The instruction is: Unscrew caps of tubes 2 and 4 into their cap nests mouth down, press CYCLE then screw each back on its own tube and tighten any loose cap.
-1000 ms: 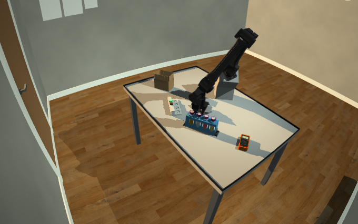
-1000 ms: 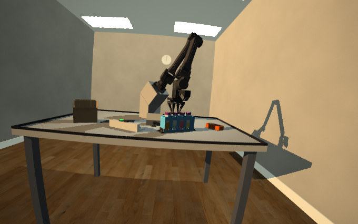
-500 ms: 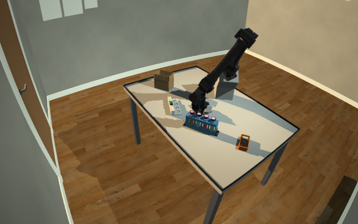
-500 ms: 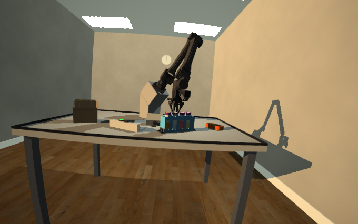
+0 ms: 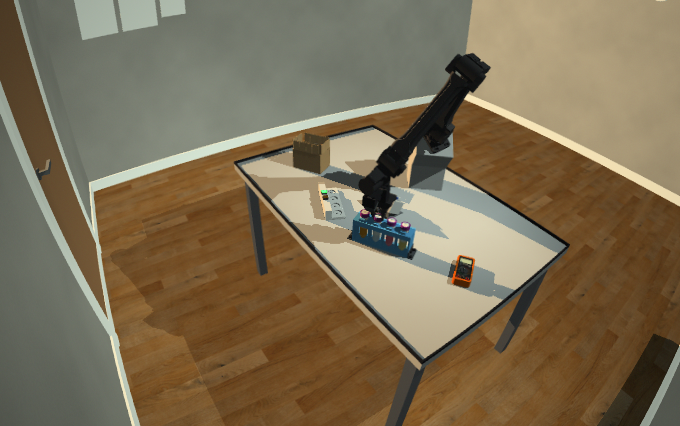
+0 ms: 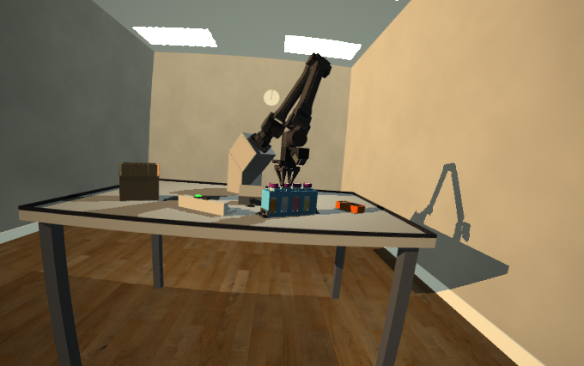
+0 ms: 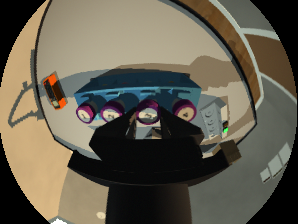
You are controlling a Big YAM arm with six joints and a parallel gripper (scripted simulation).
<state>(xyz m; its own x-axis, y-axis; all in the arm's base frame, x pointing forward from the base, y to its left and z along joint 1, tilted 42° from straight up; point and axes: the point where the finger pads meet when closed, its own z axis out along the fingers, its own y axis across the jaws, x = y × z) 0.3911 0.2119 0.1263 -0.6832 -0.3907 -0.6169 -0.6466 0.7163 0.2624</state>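
Right now the green ready key is 210 mm to the right of my hand, 140 mm behind it and 50 mm below it. The rest, counted from my hand: blue cycle key 170 mm to the right, 150 mm behind, 50 mm below; orange multimeter 260 mm to the left, 230 mm behind, 100 mm below; beige key housing 180 mm to the right, 130 mm behind, 60 mm below.
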